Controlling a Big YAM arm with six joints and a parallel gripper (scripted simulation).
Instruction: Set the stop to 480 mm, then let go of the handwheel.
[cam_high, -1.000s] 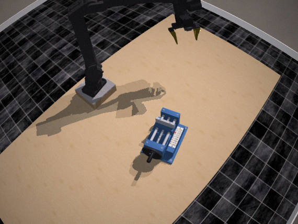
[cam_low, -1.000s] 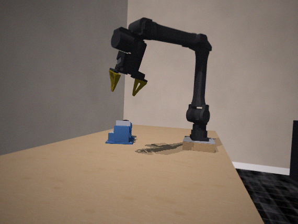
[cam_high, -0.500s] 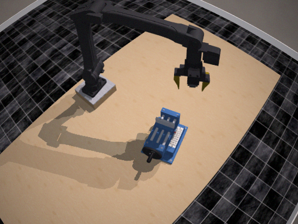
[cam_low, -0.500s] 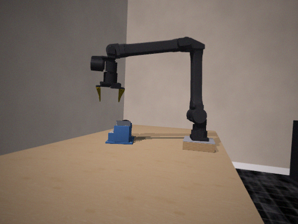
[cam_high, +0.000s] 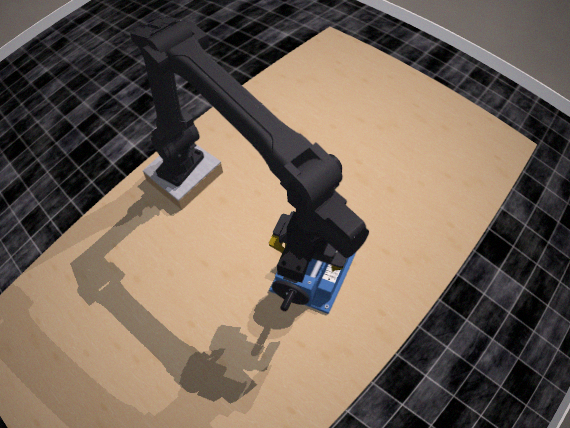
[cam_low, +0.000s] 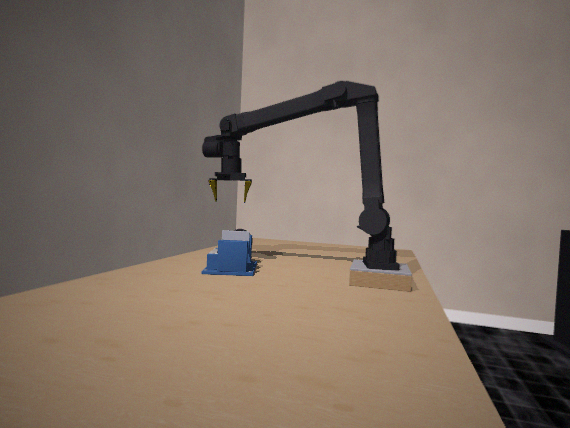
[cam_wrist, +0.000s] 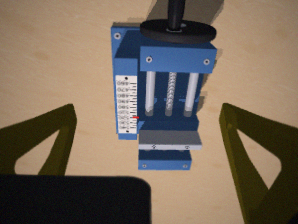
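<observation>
Right now my hand is 20 mm past the black handwheel handle, 60 mm to the left of it and 110 mm above it. Round my hand: sliding stop block (40 mm behind, 110 mm to the left, 130 mm below); black handwheel (20 mm behind, 40 mm to the right, 120 mm below).
</observation>
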